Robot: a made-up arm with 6 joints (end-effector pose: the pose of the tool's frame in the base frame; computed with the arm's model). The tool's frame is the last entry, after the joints. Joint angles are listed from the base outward.
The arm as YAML. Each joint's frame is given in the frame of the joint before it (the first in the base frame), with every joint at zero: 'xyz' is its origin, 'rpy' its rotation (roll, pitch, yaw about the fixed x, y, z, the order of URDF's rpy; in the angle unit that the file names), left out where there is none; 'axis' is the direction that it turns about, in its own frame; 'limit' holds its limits. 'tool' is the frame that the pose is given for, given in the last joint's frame.
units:
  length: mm
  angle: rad
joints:
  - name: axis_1
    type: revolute
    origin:
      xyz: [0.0, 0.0, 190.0]
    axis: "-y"
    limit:
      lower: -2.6
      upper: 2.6
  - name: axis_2
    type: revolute
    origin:
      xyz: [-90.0, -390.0, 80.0]
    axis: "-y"
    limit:
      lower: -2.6
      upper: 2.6
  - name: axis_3
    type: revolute
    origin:
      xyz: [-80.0, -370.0, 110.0]
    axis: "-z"
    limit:
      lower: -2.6
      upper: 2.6
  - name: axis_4
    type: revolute
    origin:
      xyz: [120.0, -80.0, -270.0]
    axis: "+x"
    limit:
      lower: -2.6
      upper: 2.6
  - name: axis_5
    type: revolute
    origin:
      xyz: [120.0, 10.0, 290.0]
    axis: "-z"
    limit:
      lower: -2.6
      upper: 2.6
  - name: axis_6
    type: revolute
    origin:
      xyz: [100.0, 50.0, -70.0]
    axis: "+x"
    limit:
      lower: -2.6
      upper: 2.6
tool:
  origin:
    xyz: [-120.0, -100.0, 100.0]
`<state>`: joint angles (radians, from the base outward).
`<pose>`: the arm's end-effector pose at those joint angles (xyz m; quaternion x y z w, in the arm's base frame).
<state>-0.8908 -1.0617 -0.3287 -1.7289 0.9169 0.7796</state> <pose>-0.1557 -0.5748 0.3525 -0.1924 0.4005 0.2749 0.8526</pose>
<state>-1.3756 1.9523 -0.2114 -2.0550 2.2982 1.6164</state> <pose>0.3176 -0.7173 0.1475 -0.0754 -0.9543 0.2694 0.1050</pose>
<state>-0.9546 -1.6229 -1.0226 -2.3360 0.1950 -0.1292</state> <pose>-0.0873 -0.4870 0.6890 -0.0976 0.1483 0.7799 0.6002</pose>
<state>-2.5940 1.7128 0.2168 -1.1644 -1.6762 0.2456</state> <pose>0.2553 -0.6438 -0.0635 -0.0072 0.7425 0.5539 0.3766</pose>
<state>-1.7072 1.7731 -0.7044 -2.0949 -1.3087 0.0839</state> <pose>0.1219 -0.4180 -0.0250 -0.8281 0.2651 0.3841 0.3106</pose>
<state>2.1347 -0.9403 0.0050 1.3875 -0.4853 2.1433</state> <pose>0.1471 -0.9181 0.1474 -0.6619 -0.1766 -0.7207 0.1062</pose>
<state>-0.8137 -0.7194 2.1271 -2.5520 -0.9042 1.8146</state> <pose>-0.2428 -0.9641 0.5184 0.4818 -0.4596 0.7237 0.1815</pose>
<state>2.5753 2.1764 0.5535 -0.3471 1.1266 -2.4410</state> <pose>0.0435 -0.8920 -0.2387 0.6923 -0.5331 -0.2529 0.4154</pose>
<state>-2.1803 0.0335 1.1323 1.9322 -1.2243 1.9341</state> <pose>0.0143 -1.0463 0.4322 0.8713 -0.1399 -0.2622 0.3906</pose>
